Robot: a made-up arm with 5 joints.
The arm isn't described. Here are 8 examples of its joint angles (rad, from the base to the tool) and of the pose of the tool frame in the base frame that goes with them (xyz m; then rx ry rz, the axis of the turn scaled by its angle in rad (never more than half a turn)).
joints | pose
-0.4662 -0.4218 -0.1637 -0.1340 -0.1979 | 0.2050 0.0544 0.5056 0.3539 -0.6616 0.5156
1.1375 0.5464 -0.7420 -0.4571 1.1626 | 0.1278 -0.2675 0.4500 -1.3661 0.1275 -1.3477
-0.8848 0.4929 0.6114 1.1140 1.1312 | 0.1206 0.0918 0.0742 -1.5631 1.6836 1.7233
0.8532 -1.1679 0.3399 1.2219 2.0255 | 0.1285 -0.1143 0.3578 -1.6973 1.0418 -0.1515
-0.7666 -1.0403 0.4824 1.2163 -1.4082 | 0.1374 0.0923 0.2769 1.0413 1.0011 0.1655
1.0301 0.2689 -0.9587 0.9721 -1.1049 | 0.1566 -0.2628 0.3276 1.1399 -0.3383 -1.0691
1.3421 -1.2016 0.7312 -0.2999 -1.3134 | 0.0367 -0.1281 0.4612 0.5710 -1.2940 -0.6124
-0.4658 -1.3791 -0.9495 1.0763 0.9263 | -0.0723 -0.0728 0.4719 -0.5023 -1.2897 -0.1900
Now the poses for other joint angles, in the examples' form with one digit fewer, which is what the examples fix.
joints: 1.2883 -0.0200 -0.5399 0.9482 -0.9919
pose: 0.077 -0.269 0.325 1.086 -0.331 -1.352
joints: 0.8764 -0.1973 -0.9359 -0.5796 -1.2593
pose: 0.040 -0.047 0.550 0.204 -1.616 0.402
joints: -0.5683 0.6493 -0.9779 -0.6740 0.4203
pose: 0.246 0.106 0.465 -0.092 -1.058 0.304
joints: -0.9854 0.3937 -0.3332 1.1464 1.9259
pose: 0.183 0.247 0.188 -2.100 -0.096 1.775
